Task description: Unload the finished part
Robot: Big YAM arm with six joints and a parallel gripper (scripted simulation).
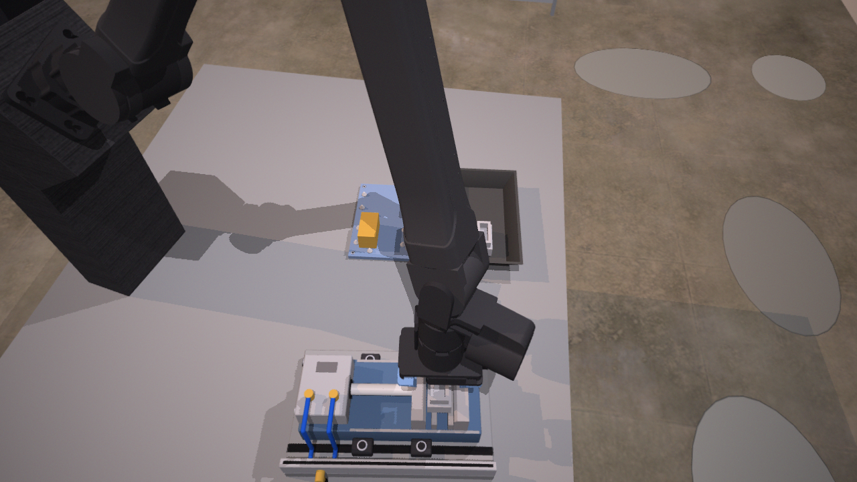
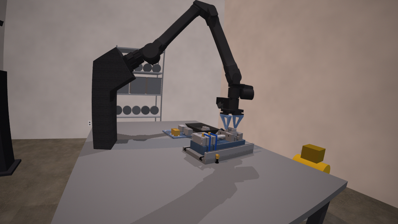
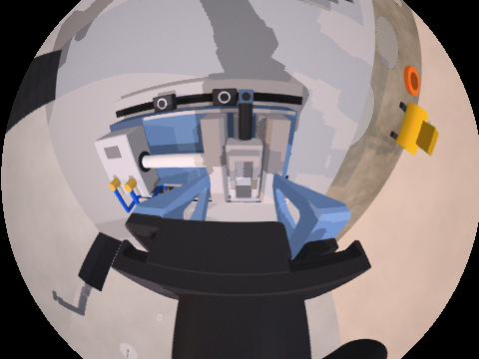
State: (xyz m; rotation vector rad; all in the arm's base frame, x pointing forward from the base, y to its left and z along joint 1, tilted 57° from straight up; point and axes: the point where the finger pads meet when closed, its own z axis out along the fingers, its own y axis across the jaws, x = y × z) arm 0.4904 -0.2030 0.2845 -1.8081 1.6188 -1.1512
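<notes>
My hand is 80 mm above the blue vise, 70 mm past it and 10 mm to the right of it. The rest, counted from my hand: rail (90 mm to the right, 90 mm below, 70 mm behind); then orange block (350 mm to the left, 110 mm behind, 90 mm below); then actuator box (160 mm behind, 40 mm below, 10 mm to the left).
</notes>
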